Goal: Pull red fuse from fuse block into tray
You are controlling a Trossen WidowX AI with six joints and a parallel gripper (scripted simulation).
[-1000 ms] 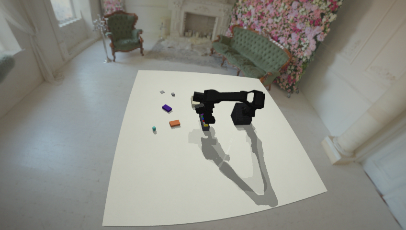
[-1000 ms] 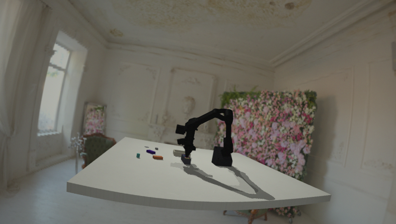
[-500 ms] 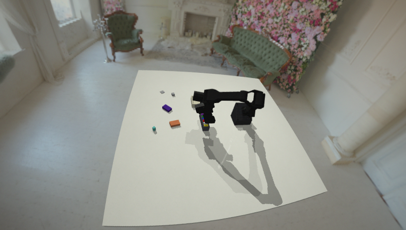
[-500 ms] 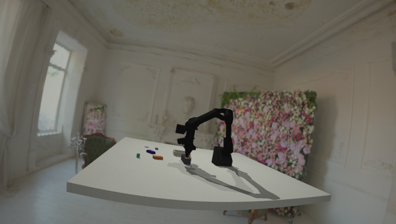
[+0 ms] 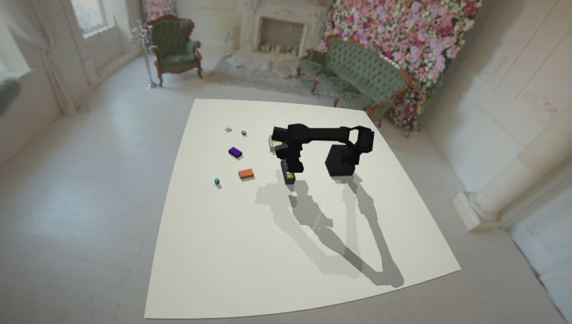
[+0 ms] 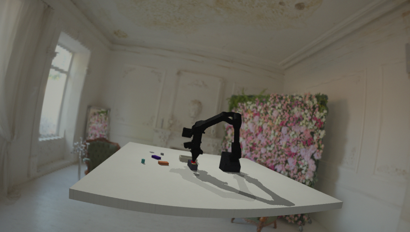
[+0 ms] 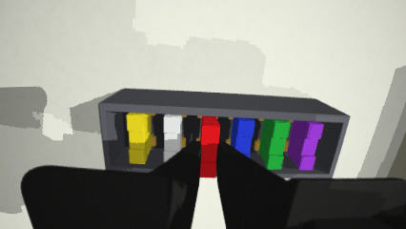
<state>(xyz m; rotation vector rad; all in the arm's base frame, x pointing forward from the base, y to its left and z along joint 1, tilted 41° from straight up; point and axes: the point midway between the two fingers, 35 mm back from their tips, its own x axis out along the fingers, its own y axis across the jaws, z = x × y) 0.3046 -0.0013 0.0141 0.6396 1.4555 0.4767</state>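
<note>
Right now the tray is 220 mm to the right of my gripper tip, 40 mm below it and 30 mm behind it. From my gripper tip the other things lie so: purple block (230 mm ahead, 170 mm to the right, 40 mm below); red fuse (10 mm below); orange block (200 mm ahead, 40 mm below, 20 mm to the right).
</note>
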